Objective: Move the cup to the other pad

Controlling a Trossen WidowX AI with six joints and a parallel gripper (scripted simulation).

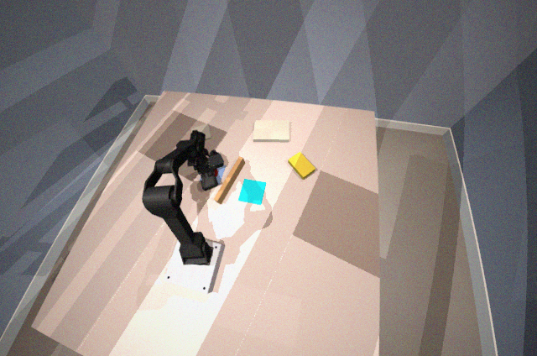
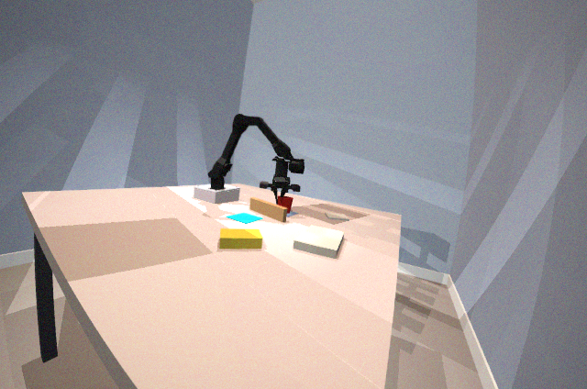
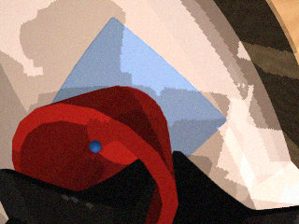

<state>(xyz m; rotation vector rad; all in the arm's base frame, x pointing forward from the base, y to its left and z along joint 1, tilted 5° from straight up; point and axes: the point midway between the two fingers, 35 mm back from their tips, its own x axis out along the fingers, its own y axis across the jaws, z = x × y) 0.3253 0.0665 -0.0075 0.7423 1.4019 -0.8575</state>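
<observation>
The blue marble is 30 mm to the left of my gripper tip, 30 mm ahead of it and 20 mm below it. From my gripper tip the other things lie so: red cup 30 mm ahead, 10 mm to the left; then light-blue pad 40 mm below, 30 mm ahead, 10 mm to the left; then wooden bar 90 mm to the right, 20 mm below, 10 mm behind.
</observation>
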